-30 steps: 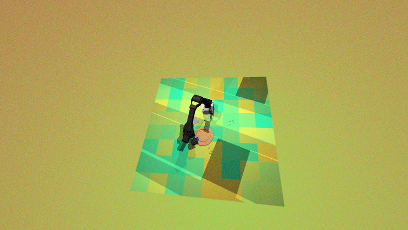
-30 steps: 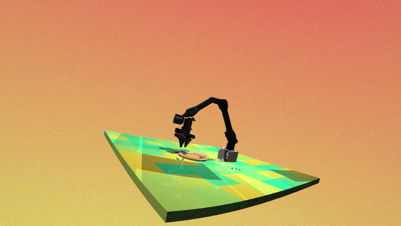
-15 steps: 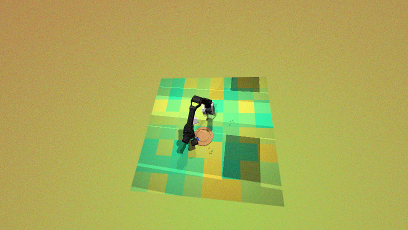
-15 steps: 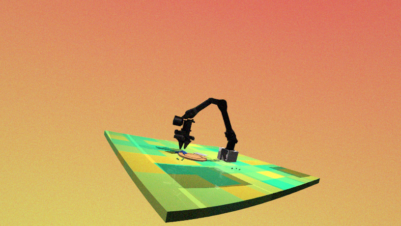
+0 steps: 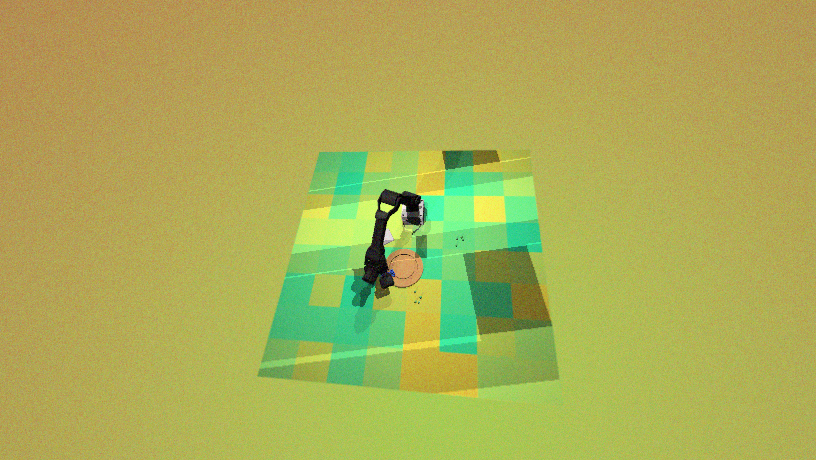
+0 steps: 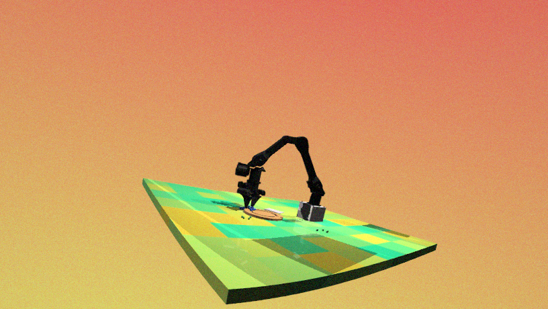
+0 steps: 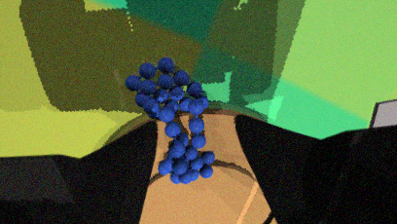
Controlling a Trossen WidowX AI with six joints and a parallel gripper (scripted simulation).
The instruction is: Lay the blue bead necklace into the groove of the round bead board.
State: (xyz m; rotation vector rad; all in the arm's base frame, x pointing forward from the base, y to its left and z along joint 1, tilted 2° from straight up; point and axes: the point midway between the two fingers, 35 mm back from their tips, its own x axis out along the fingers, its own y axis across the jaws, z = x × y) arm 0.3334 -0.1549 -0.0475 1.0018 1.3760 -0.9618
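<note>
Now: gripper tip 3 cm past the round bead board, 9 cm to the right of it and 1 cm above it. From my gripper tip the other things lie so: flat grey piece: 20 cm behind, 2 cm to the right, 1 cm below.
</note>
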